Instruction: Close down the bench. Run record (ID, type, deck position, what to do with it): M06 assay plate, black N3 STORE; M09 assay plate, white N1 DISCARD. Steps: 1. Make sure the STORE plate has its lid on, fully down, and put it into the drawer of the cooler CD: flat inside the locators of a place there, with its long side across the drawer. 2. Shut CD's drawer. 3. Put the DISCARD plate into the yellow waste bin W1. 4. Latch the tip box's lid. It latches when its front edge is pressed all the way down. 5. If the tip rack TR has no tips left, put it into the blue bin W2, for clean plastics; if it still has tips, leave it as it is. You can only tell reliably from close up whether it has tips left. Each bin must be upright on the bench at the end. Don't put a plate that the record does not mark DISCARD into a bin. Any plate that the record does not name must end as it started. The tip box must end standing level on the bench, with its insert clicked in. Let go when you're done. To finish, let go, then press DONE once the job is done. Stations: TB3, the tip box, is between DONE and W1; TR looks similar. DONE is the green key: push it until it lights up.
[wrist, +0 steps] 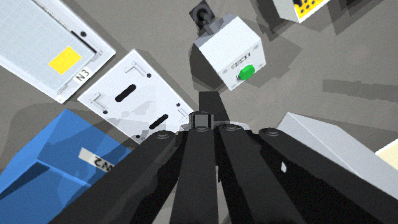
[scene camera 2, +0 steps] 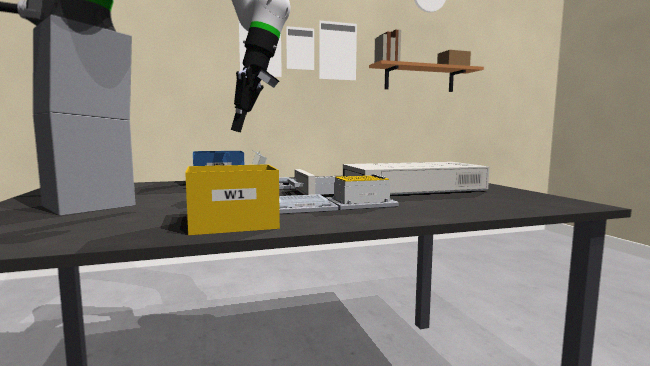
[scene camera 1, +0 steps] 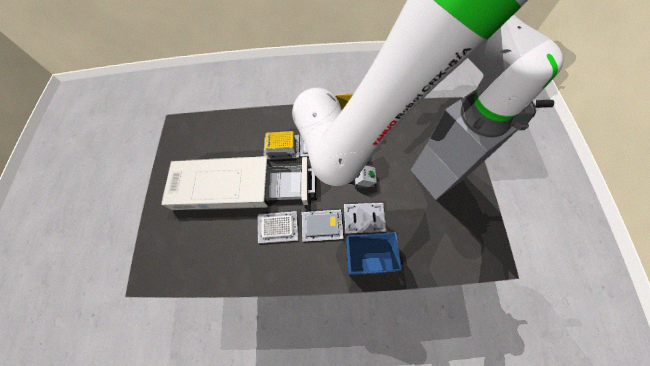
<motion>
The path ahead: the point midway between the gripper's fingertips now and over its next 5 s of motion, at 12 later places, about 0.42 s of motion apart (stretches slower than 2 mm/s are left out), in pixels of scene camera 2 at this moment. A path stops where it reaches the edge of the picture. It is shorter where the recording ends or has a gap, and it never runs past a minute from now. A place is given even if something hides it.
The gripper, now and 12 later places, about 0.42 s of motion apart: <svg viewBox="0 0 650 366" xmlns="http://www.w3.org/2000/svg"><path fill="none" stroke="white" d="M235 131L249 127L263 122L267 120L268 122L270 125L272 129L274 133L276 135L276 140L276 147L276 155L276 161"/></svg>
</motion>
